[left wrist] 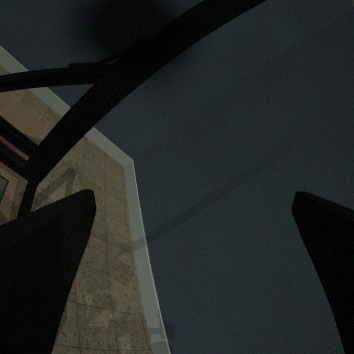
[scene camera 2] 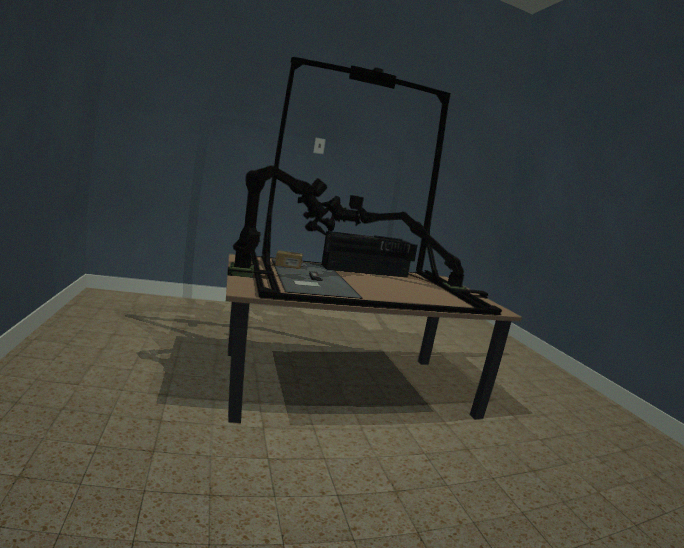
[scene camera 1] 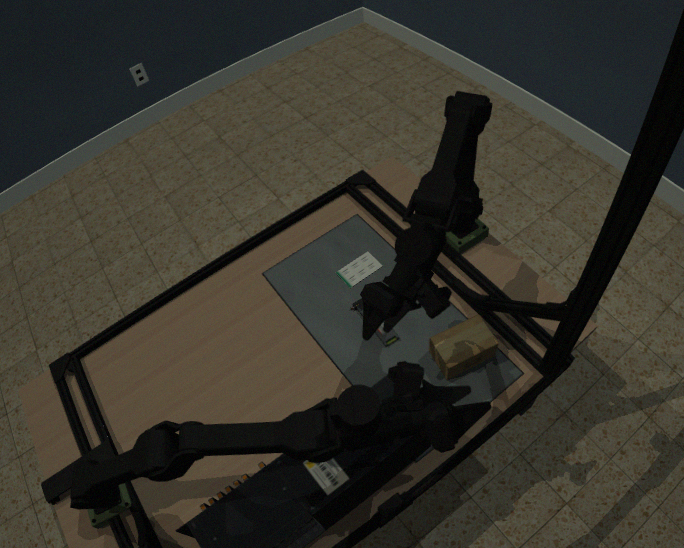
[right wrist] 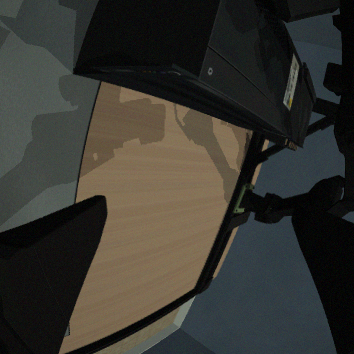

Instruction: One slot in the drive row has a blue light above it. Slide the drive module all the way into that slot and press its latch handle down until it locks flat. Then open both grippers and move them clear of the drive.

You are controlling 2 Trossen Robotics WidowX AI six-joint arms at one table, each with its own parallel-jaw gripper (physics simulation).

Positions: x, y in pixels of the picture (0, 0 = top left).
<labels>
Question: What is my left gripper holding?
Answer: Nothing.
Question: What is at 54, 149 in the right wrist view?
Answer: A grey mat.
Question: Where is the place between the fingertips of my left gripper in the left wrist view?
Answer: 198, 201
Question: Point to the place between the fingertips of my right gripper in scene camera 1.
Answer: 375, 335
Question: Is my right gripper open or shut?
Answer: Open.
</labels>
